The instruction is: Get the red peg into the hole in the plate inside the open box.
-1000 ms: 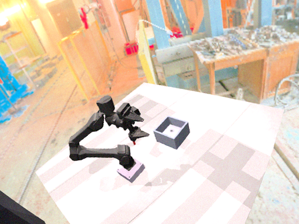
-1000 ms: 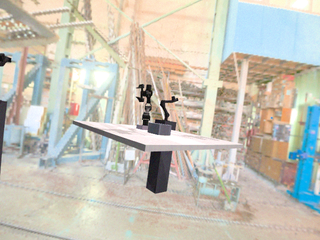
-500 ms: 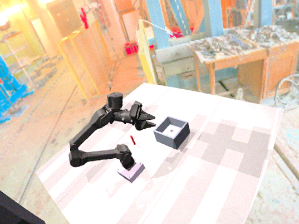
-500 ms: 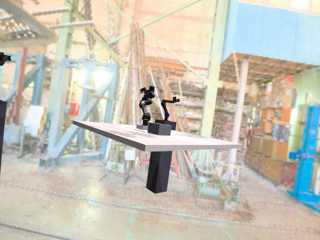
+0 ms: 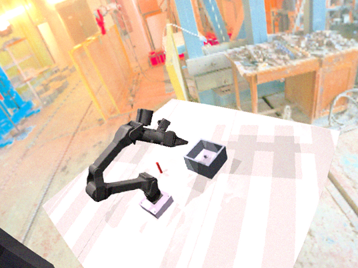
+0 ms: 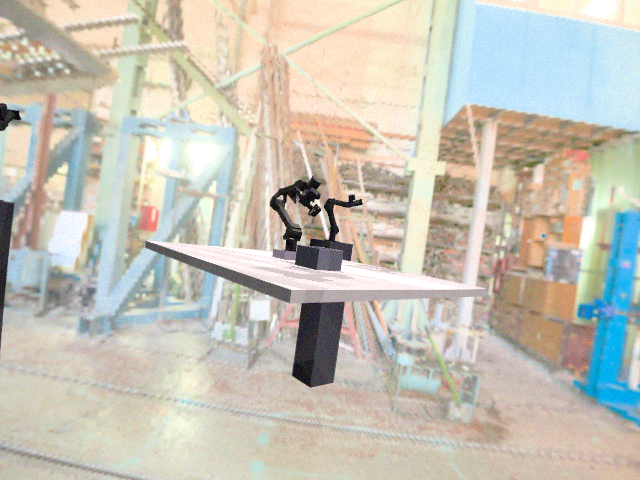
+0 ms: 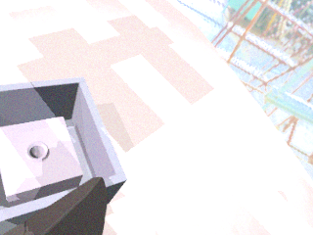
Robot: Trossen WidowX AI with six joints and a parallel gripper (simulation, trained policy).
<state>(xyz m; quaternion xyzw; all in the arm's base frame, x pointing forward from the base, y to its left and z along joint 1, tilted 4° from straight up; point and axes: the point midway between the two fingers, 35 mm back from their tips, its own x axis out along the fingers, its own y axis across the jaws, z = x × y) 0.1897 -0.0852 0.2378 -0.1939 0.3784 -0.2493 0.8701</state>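
My gripper tip is now 40 mm past the red peg, 230 mm to the right of it and 240 mm above it. From my gripper tip the other things lie so: grey box (130 mm ahead, 40 mm to the left, 250 mm below); then pale plate (130 mm ahead, 40 mm to the left, 230 mm below).
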